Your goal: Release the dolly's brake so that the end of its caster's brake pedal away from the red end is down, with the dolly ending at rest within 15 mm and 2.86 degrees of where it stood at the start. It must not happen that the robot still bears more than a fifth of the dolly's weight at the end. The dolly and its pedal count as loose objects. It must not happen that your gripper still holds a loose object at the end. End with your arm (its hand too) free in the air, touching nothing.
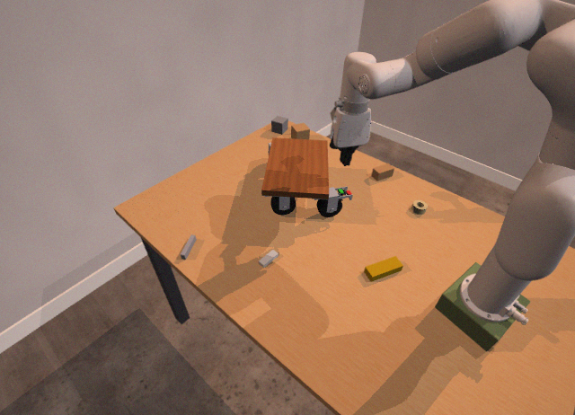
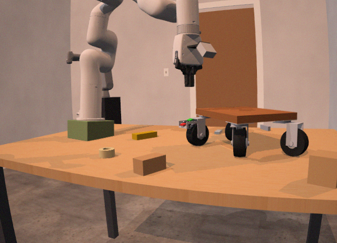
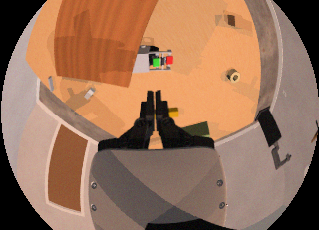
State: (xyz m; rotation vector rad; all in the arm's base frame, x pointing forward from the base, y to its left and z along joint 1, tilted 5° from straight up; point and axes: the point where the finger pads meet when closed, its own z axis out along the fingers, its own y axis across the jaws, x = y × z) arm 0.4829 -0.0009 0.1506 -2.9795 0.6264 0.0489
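The brake pedal is 14 cm below my hand and 2 cm to the right of it. Also, from my hand: brown block 28 cm to the right, 20 cm below, 4 cm ahead; tape roll 23 cm to the right, 21 cm below, 16 cm behind; yellow block 25 cm behind, 21 cm below, 7 cm to the left.
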